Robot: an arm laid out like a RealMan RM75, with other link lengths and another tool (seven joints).
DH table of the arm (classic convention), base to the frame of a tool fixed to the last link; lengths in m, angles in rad. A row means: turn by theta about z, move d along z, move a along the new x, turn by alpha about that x. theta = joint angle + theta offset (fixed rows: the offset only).
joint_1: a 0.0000, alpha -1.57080, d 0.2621, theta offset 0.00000
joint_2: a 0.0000, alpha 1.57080, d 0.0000, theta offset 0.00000
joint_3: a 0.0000, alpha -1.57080, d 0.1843, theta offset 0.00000
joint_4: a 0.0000, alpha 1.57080, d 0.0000, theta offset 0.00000
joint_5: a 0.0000, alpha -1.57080, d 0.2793, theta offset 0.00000
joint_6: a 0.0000, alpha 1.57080, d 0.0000, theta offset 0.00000
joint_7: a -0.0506, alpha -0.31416, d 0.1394, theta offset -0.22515
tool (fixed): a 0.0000, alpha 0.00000, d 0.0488, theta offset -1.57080
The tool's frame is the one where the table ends.
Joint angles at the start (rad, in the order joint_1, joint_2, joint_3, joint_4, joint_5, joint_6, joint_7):
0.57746 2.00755 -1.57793 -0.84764 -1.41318 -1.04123 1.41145
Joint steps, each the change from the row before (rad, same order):
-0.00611 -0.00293 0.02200 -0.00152 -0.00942 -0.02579 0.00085
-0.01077 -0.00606 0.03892 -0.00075 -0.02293 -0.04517 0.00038
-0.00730 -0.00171 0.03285 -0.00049 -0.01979 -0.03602 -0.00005
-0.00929 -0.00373 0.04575 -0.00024 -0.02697 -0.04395 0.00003
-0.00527 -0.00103 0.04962 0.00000 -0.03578 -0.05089 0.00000
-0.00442 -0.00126 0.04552 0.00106 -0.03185 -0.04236 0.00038
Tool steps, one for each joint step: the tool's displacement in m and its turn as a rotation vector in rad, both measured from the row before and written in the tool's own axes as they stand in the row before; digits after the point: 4 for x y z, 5 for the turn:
-0.0004 0.0007 -0.0065 0.00615 -0.00332 0.00207
-0.0015 0.0031 -0.0114 0.00315 -0.00727 0.00330
-0.0016 0.0018 -0.0083 0.00435 -0.00628 0.00212
-0.0013 0.0029 -0.0121 0.00297 -0.00268 0.00389
-0.0027 0.0022 -0.0110 0.00097 -0.01115 0.00073
-0.0022 0.0025 -0.0102 0.00010 -0.00614 0.00345

